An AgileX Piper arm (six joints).
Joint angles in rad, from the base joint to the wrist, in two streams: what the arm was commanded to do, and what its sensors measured. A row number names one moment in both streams.
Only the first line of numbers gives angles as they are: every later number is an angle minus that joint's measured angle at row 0.
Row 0, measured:
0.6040, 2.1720, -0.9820, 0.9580, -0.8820, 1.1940
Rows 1 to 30, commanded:
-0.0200, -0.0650, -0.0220, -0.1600, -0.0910, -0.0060
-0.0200, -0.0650, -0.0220, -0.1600, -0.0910, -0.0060
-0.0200, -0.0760, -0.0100, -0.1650, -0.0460, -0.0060
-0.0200, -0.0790, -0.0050, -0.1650, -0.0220, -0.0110
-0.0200, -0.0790, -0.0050, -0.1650, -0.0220, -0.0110
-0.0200, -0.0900, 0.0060, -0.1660, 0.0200, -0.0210
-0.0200, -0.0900, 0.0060, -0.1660, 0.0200, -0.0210
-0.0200, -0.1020, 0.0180, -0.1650, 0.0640, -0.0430
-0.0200, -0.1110, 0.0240, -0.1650, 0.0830, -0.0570
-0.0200, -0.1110, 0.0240, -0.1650, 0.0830, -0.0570
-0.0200, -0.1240, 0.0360, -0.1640, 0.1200, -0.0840
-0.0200, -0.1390, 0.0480, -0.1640, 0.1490, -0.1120
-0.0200, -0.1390, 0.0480, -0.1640, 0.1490, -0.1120
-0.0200, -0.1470, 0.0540, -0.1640, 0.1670, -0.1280
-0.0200, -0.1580, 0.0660, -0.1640, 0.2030, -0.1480
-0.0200, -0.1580, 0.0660, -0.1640, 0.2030, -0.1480
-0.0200, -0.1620, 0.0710, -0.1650, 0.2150, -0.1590
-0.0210, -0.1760, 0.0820, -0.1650, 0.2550, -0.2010
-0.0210, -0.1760, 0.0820, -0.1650, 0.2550, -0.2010
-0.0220, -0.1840, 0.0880, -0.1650, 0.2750, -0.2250
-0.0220, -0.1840, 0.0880, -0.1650, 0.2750, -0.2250
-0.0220, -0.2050, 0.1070, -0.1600, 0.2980, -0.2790
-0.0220, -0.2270, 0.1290, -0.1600, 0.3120, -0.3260
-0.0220, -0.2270, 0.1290, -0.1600, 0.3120, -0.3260
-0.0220, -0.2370, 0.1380, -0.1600, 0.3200, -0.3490
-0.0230, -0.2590, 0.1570, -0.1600, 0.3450, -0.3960
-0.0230, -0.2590, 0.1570, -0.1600, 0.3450, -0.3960
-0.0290, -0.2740, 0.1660, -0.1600, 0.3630, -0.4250
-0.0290, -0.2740, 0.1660, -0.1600, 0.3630, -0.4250
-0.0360, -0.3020, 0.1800, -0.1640, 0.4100, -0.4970
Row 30, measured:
-0.0250, -0.2610, 0.1640, -0.1560, 0.3550, -0.3980
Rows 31 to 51, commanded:
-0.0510, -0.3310, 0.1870, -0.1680, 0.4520, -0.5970
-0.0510, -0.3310, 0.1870, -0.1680, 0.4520, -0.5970
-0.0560, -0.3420, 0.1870, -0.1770, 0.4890, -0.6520
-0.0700, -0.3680, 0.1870, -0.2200, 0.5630, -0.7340
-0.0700, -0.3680, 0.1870, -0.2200, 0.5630, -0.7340
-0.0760, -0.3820, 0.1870, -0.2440, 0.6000, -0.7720
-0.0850, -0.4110, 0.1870, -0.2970, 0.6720, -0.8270
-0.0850, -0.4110, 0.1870, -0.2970, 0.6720, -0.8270
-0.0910, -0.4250, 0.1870, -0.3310, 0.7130, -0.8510
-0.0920, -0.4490, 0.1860, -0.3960, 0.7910, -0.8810
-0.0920, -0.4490, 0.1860, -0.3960, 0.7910, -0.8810
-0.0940, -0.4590, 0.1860, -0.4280, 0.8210, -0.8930
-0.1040, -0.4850, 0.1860, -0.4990, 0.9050, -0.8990
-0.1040, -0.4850, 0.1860, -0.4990, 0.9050, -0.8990
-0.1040, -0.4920, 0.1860, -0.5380, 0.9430, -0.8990
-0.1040, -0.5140, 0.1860, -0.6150, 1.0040, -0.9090
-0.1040, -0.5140, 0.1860, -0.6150, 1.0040, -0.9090
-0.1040, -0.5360, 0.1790, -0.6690, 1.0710, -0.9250
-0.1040, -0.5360, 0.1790, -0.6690, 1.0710, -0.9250
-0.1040, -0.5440, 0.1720, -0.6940, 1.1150, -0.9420
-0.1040, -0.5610, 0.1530, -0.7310, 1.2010, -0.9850
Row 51, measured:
-0.1000, -0.5310, 0.1760, -0.6610, 1.0870, -0.9220
